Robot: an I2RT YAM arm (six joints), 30 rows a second.
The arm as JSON. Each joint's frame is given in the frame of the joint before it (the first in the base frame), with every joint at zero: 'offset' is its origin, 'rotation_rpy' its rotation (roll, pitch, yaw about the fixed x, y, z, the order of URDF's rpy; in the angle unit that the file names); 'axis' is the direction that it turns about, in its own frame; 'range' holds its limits. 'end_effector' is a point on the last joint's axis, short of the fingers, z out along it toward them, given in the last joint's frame.
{
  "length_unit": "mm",
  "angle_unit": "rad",
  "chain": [
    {
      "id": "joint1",
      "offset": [
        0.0,
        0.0,
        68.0
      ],
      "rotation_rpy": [
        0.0,
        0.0,
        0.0
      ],
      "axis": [
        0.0,
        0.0,
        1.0
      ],
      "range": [
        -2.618,
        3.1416
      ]
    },
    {
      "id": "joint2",
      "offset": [
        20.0,
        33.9,
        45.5
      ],
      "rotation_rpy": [
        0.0,
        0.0,
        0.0
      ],
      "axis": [
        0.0,
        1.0,
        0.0
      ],
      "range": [
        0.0,
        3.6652
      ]
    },
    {
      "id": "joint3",
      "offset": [
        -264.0,
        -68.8,
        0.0
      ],
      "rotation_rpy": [
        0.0,
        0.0,
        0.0
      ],
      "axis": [
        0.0,
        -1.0,
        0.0
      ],
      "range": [
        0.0,
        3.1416
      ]
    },
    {
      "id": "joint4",
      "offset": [
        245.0,
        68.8,
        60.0
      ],
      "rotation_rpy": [
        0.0,
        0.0,
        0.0
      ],
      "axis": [
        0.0,
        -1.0,
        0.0
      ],
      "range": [
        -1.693,
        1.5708
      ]
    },
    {
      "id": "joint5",
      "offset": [
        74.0,
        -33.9,
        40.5
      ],
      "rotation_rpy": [
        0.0,
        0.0,
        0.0
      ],
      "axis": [
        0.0,
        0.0,
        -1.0
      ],
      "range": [
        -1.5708,
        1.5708
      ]
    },
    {
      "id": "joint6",
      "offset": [
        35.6,
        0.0,
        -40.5
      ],
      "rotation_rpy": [
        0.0,
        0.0,
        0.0
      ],
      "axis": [
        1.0,
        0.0,
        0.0
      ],
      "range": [
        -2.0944,
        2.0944
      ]
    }
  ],
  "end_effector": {
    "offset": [
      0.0,
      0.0,
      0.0
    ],
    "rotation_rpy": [
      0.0,
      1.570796,
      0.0
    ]
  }
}
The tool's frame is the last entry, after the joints.
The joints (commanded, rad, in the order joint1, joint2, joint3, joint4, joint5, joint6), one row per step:
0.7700 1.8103 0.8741 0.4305 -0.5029 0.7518
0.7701 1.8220 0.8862 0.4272 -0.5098 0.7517
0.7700 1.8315 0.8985 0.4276 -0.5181 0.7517
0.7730 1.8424 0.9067 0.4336 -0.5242 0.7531
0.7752 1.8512 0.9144 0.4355 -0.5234 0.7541
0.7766 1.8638 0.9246 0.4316 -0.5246 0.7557
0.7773 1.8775 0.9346 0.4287 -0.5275 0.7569
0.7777 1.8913 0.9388 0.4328 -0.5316 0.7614
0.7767 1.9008 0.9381 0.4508 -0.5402 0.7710
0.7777 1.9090 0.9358 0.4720 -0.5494 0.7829
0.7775 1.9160 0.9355 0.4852 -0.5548 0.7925
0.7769 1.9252 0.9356 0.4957 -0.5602 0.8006
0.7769 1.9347 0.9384 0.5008 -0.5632 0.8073
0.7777 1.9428 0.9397 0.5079 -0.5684 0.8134
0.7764 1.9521 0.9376 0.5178 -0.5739 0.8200
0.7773 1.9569 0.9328 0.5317 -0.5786 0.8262
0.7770 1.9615 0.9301 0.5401 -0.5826 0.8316
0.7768 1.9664 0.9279 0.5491 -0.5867 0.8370
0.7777 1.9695 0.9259 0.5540 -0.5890 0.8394
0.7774 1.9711 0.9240 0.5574 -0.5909 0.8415
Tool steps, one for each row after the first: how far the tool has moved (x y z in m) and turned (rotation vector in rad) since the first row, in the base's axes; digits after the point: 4 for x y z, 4 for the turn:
0.0018 0.0021 -0.0009 0.0004 0.0043 0.0062
0.0038 0.0043 -0.0006 0.0055 0.0048 0.0133
0.0046 0.0069 -0.0015 0.0101 0.0057 0.0211
0.0055 0.0089 -0.0023 0.0106 0.0058 0.0222
0.0068 0.0110 -0.0043 0.0070 0.0122 0.0239
0.0083 0.0130 -0.0066 0.0037 0.0190 0.0266
0.0092 0.0143 -0.0101 0.0022 0.0283 0.0286
0.0100 0.0149 -0.0120 0.0124 0.0341 0.0312
0.0100 0.0158 -0.0137 0.0251 0.0401 0.0354
0.0104 0.0164 -0.0150 0.0328 0.0462 0.0362
0.0110 0.0168 -0.0174 0.0370 0.0542 0.0370
0.0117 0.0177 -0.0196 0.0381 0.0624 0.0368
0.0119 0.0185 -0.0216 0.0411 0.0694 0.0397
0.0122 0.0184 -0.0246 0.0430 0.0783 0.0405
0.0116 0.0184 -0.0264 0.0485 0.0823 0.0432
0.0115 0.0183 -0.0280 0.0514 0.0878 0.0443
0.0114 0.0183 -0.0295 0.0549 0.0926 0.0456
0.0109 0.0184 -0.0308 0.0559 0.0957 0.0475
0.0108 0.0182 -0.0315 0.0568 0.0983 0.0481

